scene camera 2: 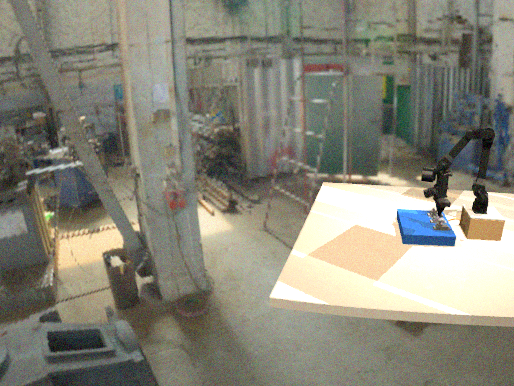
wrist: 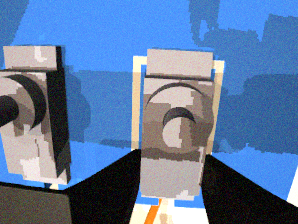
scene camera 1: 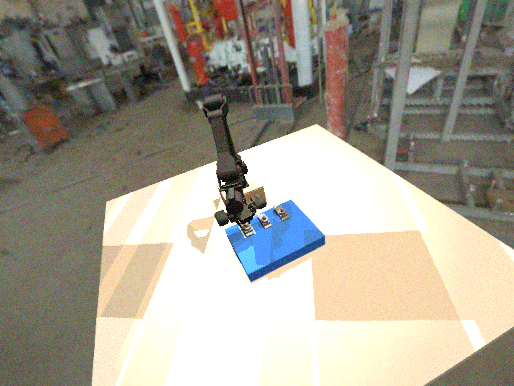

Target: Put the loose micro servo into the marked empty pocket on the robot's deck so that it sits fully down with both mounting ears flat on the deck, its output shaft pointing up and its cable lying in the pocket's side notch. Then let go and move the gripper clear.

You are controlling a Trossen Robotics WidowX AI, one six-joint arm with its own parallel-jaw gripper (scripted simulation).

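Note:
A grey micro servo and a blue deck are visible to me, together with my gripper. In the wrist view I see the gripper as well.

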